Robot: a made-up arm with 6 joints.
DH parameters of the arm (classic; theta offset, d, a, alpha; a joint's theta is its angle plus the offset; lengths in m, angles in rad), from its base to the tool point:
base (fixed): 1.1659 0 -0.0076 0
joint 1: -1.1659 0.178 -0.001 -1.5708
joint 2: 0.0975 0 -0.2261 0
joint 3: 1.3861 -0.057 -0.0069 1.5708
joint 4: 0 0.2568 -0.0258 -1.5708
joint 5: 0 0.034 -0.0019 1.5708
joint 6: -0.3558 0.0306 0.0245 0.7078
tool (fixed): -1.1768 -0.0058 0 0
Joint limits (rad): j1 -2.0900..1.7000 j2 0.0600..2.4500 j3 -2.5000..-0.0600 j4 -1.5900..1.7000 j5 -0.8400..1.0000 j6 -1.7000..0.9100
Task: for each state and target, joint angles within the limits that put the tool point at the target. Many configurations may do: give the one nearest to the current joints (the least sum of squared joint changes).
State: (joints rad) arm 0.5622 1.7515 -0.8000 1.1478 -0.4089 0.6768
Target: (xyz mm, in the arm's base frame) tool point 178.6 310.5 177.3
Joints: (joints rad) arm 1.1943 2.1025 -1.1498 1.0925 -0.4185 0.7063
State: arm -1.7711 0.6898 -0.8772 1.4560 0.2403 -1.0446
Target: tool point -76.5 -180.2 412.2
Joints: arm -1.5930 0.9962 -0.9600 1.4466 0.2274 -1.0433
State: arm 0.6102 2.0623 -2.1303 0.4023 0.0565 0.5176
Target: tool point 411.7 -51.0 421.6
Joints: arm -0.0536 2.1466 -2.1967 0.4511 -0.0008 0.4934
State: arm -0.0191 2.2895 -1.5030 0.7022 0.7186 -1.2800
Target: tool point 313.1 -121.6 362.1
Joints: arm -0.1866 1.7411 -1.4650 0.7021 0.7727 -1.2325
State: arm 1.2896 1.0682 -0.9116 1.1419 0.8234 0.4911
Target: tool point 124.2 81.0 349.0
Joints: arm 0.8323 0.9795 -0.6256 1.2065 0.8594 0.4421
